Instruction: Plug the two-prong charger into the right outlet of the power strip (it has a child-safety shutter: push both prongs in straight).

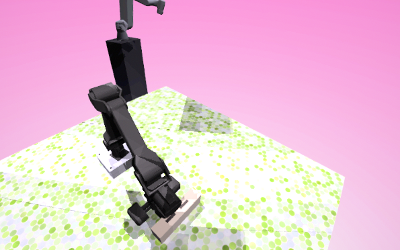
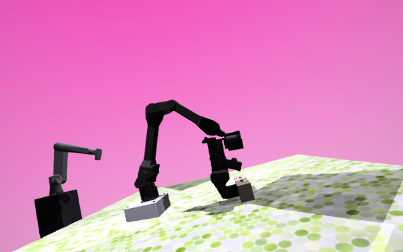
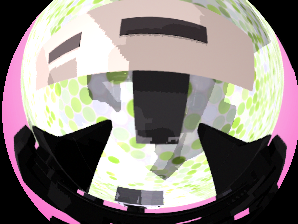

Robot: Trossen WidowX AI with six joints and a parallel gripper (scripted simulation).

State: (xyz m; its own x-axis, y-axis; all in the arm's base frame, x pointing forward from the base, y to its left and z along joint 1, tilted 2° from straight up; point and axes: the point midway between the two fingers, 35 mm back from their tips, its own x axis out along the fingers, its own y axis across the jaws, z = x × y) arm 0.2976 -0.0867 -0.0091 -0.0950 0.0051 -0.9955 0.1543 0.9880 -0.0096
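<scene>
The charger is 4 cm ahead of my gripper tip, 1 cm to the right of it and 1 cm above it.
</scene>
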